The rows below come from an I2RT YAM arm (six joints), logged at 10 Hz.
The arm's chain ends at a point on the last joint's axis. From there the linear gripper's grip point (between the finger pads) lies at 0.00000 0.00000 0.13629 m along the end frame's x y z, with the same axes.
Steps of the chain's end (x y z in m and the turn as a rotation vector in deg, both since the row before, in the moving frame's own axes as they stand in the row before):
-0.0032, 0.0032, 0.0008, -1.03, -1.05, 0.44
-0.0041, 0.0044, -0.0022, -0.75, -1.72, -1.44
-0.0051, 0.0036, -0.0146, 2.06, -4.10, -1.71
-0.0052, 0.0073, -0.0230, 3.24, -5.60, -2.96
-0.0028, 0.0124, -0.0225, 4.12, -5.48, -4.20
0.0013, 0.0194, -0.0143, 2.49, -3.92, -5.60
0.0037, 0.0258, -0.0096, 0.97, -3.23, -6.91
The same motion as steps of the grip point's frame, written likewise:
-0.0057, 0.0056, 0.0008, -1.03, -1.05, 0.44
-0.0082, 0.0062, -0.0023, -0.75, -1.72, -1.44
-0.0149, -0.0011, -0.0150, 2.06, -4.10, -1.71
-0.0187, 0.0000, -0.0239, 3.24, -5.60, -2.96
-0.0162, 0.0031, -0.0235, 4.12, -5.48, -4.20
-0.0083, 0.0139, -0.0147, 2.49, -3.92, -5.60
-0.0041, 0.0240, -0.0098, 0.97, -3.23, -6.91

